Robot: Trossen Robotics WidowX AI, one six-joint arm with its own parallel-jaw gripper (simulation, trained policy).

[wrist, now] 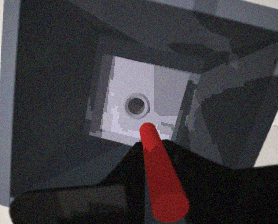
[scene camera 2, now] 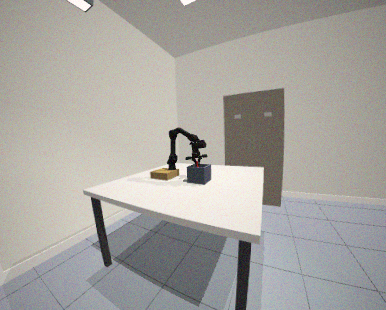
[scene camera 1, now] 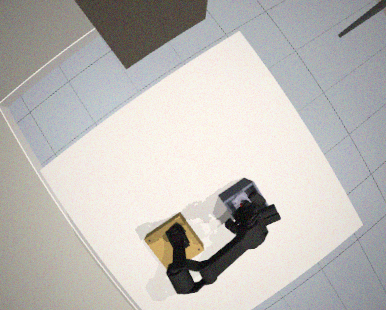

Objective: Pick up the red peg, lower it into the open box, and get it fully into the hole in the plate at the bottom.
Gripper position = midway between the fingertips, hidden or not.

Note:
In view: my gripper [wrist: 151, 146], a red peg [wrist: 166, 192] and a pale plate [wrist: 115, 117].
Scene camera 2 does not show the pale plate, which is hidden by a dark grey box.

